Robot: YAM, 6 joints.
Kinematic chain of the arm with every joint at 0, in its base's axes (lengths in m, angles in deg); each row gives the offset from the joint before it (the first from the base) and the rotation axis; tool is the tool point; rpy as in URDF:
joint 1: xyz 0 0 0.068 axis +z
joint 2: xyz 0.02 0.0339 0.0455 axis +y
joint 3: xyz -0.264 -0.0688 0 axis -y
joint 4: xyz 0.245 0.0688 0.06 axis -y
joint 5: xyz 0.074 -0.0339 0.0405 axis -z
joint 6: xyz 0.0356 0 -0.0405 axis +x
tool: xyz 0 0 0 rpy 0 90 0
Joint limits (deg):
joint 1: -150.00..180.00
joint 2: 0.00..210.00
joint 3: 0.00..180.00
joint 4: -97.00..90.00
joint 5: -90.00..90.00
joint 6: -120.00..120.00
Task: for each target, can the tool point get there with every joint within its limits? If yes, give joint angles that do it. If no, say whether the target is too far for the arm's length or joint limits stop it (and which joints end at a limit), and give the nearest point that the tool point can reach.
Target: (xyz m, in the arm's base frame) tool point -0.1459 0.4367 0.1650
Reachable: yes | joints 111.05 126.34 97.33 -38.03 35.55 -52.10
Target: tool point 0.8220 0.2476 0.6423
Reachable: no: too far | nearest point 0.5260 0.1584 0.4473 | short by 0.365 m
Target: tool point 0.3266 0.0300 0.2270
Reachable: yes | joints 8.05 99.74 76.43 -58.97 26.86 -49.84
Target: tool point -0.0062 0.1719 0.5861
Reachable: yes | joints 91.59 84.75 144.54 -76.87 -2.29 25.47
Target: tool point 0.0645 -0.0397 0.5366
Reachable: yes | joints 126.99 27.12 87.45 -21.73 51.04 74.44
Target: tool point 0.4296 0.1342 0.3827
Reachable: yes | joints 17.68 122.82 140.23 -66.88 4.22 -100.70
